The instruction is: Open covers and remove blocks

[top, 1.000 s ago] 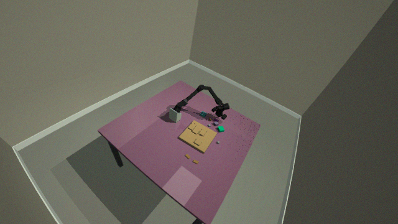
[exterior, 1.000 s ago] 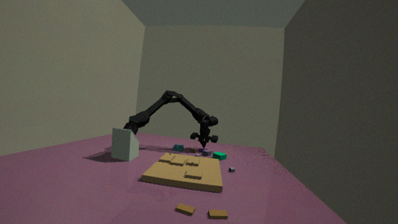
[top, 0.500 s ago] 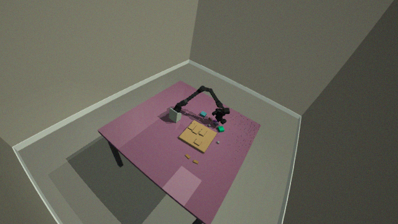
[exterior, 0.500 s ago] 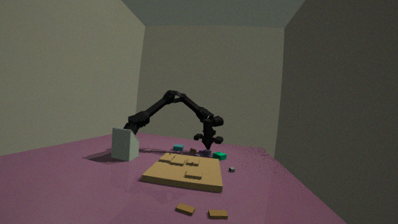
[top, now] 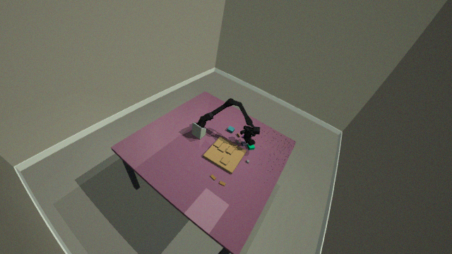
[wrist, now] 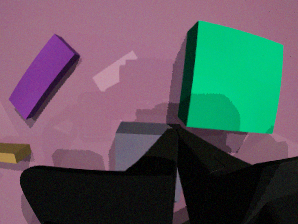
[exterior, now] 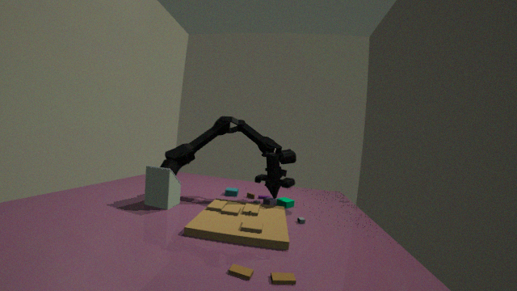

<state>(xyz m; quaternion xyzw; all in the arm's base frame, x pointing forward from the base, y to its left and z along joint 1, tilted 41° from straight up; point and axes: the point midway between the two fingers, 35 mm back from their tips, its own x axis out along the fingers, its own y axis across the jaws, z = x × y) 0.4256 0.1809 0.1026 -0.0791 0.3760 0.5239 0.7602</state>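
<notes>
Right now the purple block is 2 cm behind my gripper tip, 1 cm to the right of it and 2 cm below it. Round my gripper tip: teal block (22 cm behind, 6 cm to the left, 2 cm below); then thin tan bar (12 cm behind, 5 cm to the left, 2 cm below); then green block (5 cm ahead, 2 cm below).
</notes>
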